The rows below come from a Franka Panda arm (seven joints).
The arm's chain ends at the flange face. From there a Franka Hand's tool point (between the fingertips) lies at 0.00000 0.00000 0.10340 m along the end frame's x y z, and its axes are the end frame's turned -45 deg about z.
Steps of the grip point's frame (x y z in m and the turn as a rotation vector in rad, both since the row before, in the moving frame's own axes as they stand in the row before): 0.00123, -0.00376, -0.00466, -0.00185, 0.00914, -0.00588; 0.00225, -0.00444, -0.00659, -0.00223, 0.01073, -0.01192; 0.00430, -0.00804, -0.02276, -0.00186, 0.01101, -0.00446; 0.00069, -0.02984, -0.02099, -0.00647, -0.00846, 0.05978; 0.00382, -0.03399, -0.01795, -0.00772, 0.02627, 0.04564
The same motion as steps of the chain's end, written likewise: -0.00259, -0.00299, -0.00466, 0.00515, 0.00777, -0.00588; -0.00249, -0.00410, -0.00658, 0.00601, 0.00916, -0.01192; -0.00358, -0.00805, -0.02275, 0.00647, 0.00910, -0.00446; -0.02043, -0.02267, -0.02098, -0.01056, -0.00141, 0.05978; -0.02385, -0.02544, -0.01791, 0.01312, 0.02403, 0.04564
